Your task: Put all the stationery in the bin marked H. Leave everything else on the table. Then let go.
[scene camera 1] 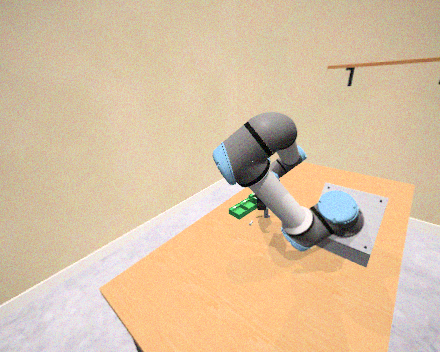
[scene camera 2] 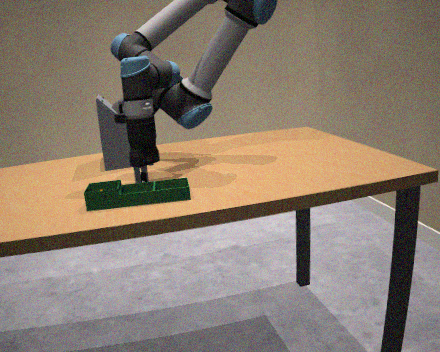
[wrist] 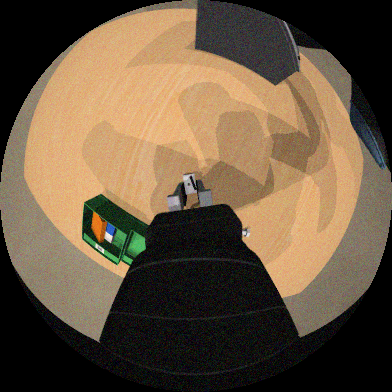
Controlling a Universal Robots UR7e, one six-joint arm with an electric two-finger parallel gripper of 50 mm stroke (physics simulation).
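Frame: origin at the arm's base, x back, y right, z up, level; centimetres.
Where they show: gripper, fingertip midpoint: [scene camera 1: 266,216] [wrist: 190,188].
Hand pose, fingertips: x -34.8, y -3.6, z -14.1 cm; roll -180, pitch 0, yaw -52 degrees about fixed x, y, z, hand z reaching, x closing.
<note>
After its pixels a point has its place.
My gripper [scene camera 1: 266,215] @(x -34.8, y -3.6, z -14.1 cm) [scene camera 2: 141,180] @(x -34.8, y -3.6, z -14.1 cm) [wrist: 190,188] @(x -34.8, y -3.6, z -14.1 cm) points down, low over the table behind the green bins, its fingers drawn together on a small silver sharpener with a dark blade. The sharpener [wrist: 189,183] @(x -34.1, y -3.1, z -13.0 cm) shows between the fingertips in the wrist view. The bin marked H [wrist: 100,248] @(x -50.4, y 5.5, z -9.9 cm) [scene camera 2: 102,199] @(x -51.5, y 5.7, z -11.6 cm) is the green end compartment, left of the gripper in the wrist view. Inside it are an orange block [wrist: 98,227] @(x -47.2, y 7.0, z -11.2 cm) and a blue and white eraser [wrist: 110,232] @(x -47.5, y 4.9, z -12.1 cm). The gripper body hides part of the bin row in the wrist view.
Another green compartment [wrist: 127,248] @(x -50.3, y 1.4, z -13.4 cm) adjoins the H bin. A small silver metal piece [wrist: 245,232] @(x -36.7, y -14.6, z -13.1 cm) [scene camera 1: 251,223] @(x -36.6, y -14.1, z -13.6 cm) lies on the table, right of the gripper body in the wrist view. The grey robot base plate [scene camera 1: 372,205] @(x 7.7, y 6.9, z 6.5 cm) [scene camera 2: 113,135] @(x -11.4, y 4.6, z -2.9 cm) [wrist: 240,40] @(x -11.2, y 1.9, z -8.3 cm) stands behind the gripper.
</note>
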